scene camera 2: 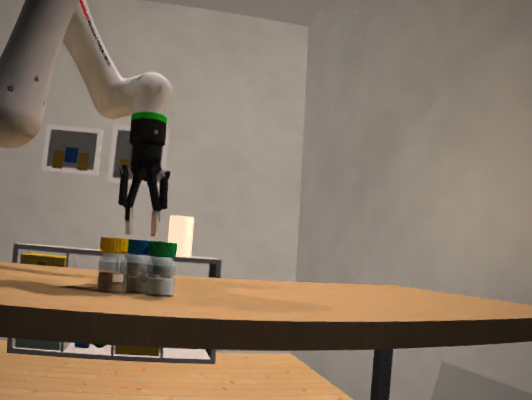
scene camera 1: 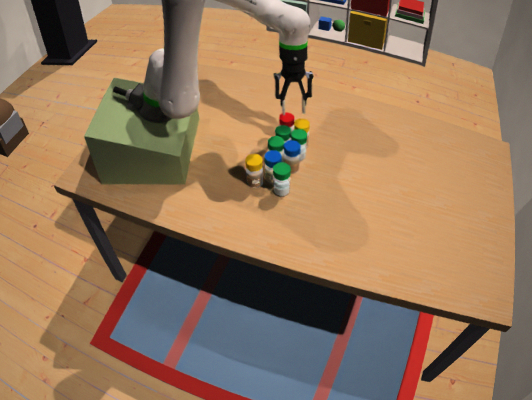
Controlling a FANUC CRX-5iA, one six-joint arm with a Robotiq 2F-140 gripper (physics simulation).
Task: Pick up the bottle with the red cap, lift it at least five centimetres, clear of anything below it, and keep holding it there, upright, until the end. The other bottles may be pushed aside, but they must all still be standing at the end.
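Frame: origin at the arm's base, x back, y right, z up, level; metres.
Where they show: gripper, between the fingertips: (scene camera 2: 141, 235) (scene camera 1: 293, 112); arm's base, origin of its link: (scene camera 1: 156, 109).
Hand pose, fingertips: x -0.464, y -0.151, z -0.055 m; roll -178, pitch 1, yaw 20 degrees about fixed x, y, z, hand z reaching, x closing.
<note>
Each offset is from my fingertips to the top centre of the thing. Level surfaces: height alone.
The red-capped bottle @(dy +0.016, dx +0.020, dz -0.013 m) (scene camera 1: 286, 120) stands at the back of a tight cluster of bottles; its body is mostly hidden in scene camera 1, and I cannot make it out in scene camera 2. A yellow-capped bottle @(dy +0.035, dx -0.038, dz -0.013 m) (scene camera 1: 302, 126) stands right beside it, and a dark green-capped bottle @(dy +0.089, dx +0.016, dz -0.013 m) (scene camera 1: 283, 132) in front of it. My gripper (scene camera 1: 294, 111) (scene camera 2: 141, 233) points straight down, partly open and empty. In both views its fingertips are above the level of the caps, near the back of the cluster in scene camera 1.
More upright bottles stand in front: a blue-capped one @(dy +0.158, dx -0.032, dz -0.013 m) (scene camera 1: 292, 149), a yellow-capped one @(dy +0.253, dx +0.070, dz -0.013 m) (scene camera 1: 254, 163) (scene camera 2: 114, 245) and a green-capped one @(dy +0.268, dx -0.025, dz -0.013 m) (scene camera 1: 281, 172) (scene camera 2: 163, 249), among others. The green base block (scene camera 1: 142, 157) stands at the left on the wooden table @(dz -0.118 m) (scene camera 1: 425, 215) (scene camera 2: 240, 297).
</note>
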